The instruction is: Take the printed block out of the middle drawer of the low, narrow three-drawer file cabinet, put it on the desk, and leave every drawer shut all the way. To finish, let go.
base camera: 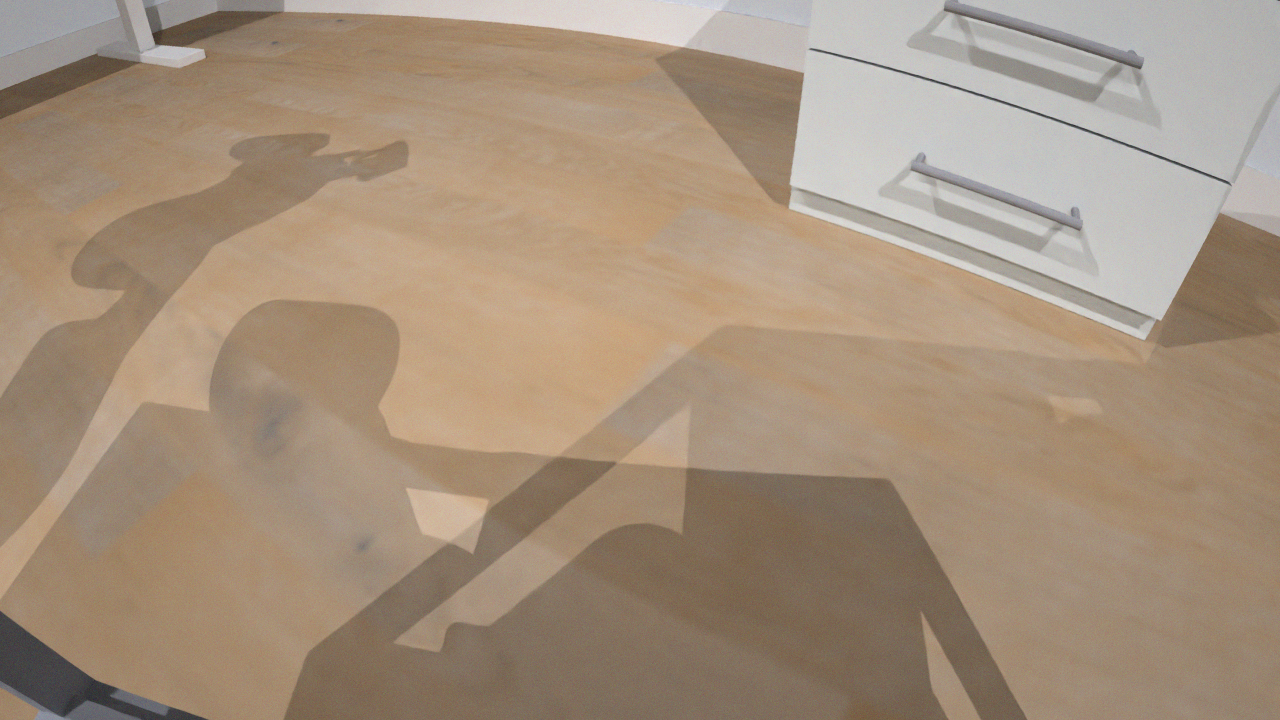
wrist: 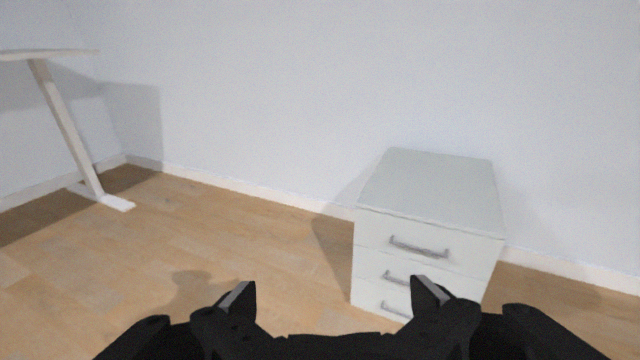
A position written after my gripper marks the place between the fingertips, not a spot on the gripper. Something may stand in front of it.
Observation:
I see my gripper (wrist: 332,295) and a grey drawer (base camera: 1191,88).
The grey drawer is seen too in the wrist view (wrist: 393,271).

